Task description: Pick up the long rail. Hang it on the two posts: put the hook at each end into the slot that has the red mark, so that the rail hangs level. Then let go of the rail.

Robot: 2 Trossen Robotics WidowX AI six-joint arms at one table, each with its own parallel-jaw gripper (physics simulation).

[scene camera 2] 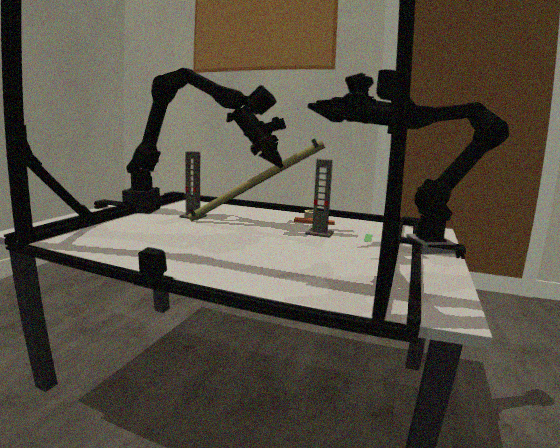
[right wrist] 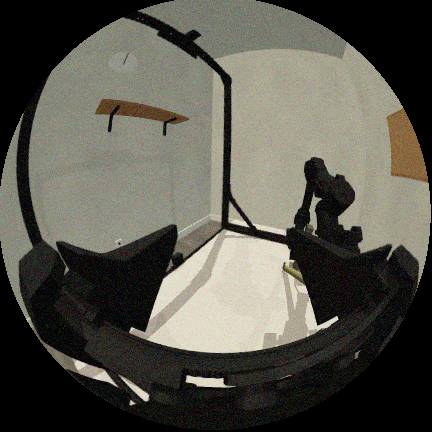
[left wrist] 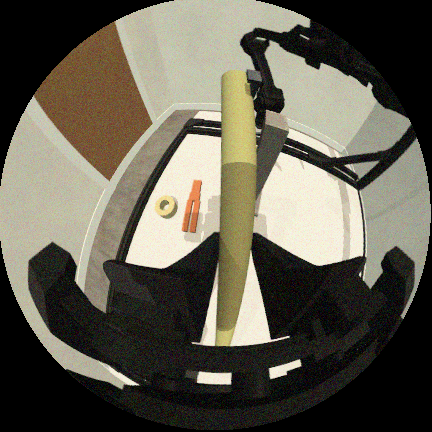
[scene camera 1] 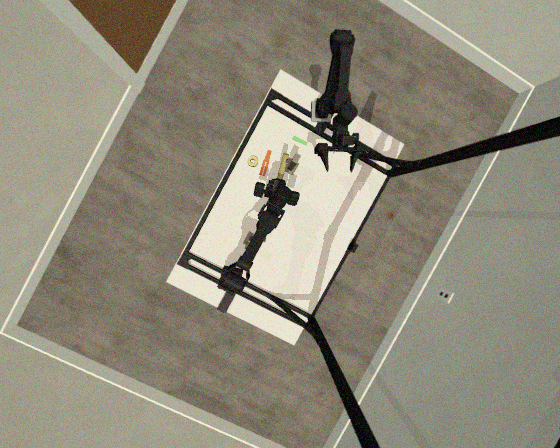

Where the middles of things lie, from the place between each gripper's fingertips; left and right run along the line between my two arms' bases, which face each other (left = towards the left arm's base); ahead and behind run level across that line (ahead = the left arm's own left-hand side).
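Scene:
My right gripper is 22 cm above the long olive rail point(scene camera 2: 317, 146), and it's 21 cm to the right of the rail and 16 cm short of the rail.
The long olive rail is 50 mm below my left hand, and it's 80 mm to the left of my left hand and 20 mm behind my left hand.

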